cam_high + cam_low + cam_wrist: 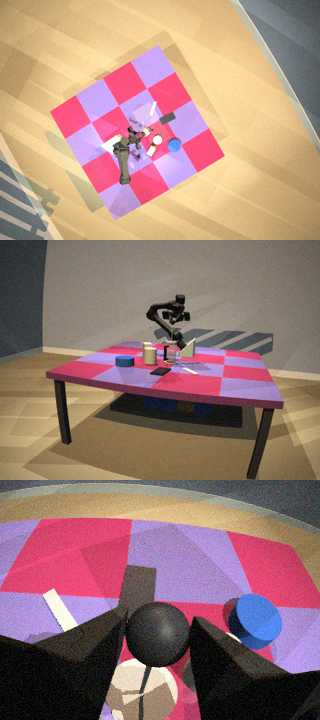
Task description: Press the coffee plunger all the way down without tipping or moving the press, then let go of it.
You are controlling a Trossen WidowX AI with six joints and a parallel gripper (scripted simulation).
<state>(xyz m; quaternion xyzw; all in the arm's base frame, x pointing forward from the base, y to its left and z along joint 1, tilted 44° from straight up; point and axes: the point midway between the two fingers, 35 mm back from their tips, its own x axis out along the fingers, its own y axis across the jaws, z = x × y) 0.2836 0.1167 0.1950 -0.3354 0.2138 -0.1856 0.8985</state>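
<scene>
The glass coffee press is 140 mm below my gripper tip, 10 mm to the right of it and 10 mm ahead of it. The rest, counted from my gripper tip: black flat slab: 270 mm below, 240 mm ahead, 20 mm to the right; then white stick: 270 mm below, 180 mm ahead, 140 mm to the left; then cream block: 210 mm below, 170 mm to the right, 60 mm behind.
</scene>
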